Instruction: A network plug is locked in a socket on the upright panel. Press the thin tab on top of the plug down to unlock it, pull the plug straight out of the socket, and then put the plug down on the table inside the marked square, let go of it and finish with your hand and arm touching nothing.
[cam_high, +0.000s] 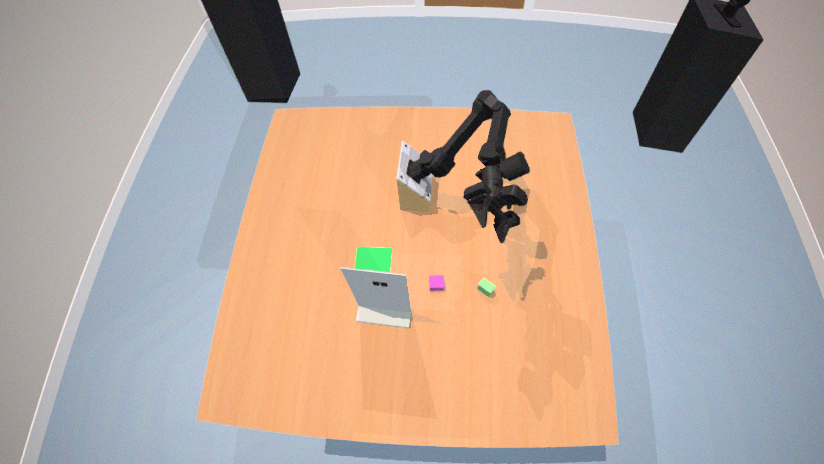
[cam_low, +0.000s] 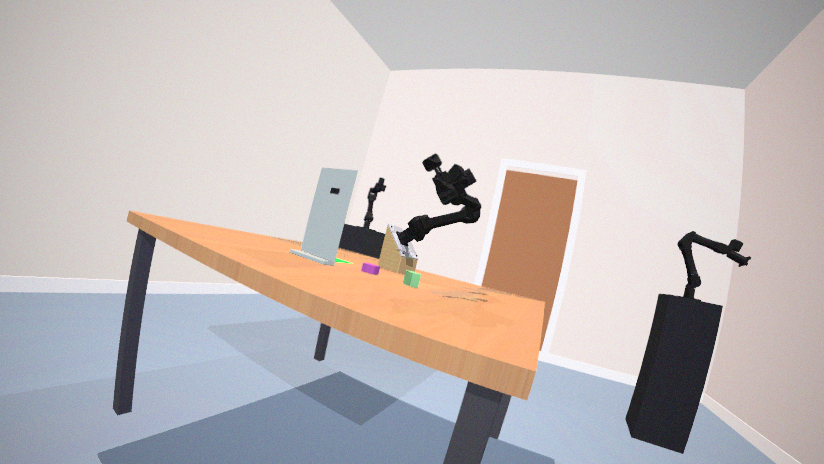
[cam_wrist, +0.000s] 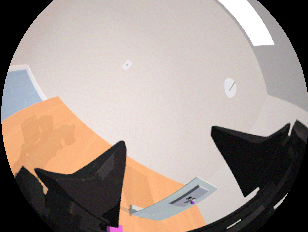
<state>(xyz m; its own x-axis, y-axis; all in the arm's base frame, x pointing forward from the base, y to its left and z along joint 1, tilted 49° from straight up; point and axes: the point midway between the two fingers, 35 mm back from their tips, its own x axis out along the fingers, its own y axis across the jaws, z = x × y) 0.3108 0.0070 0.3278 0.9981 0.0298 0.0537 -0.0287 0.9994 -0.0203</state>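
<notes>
Now: the purple plug 29 cm to the right of my gripper tip, 13 cm below it and 10 cm ahead of it. From my gripper tip the other things lie so: light green cube 35 cm below, 2 cm to the left; purple cube 36 cm below, 14 cm to the right; upright grey panel 28 cm to the right, 23 cm below, 12 cm ahead.
</notes>
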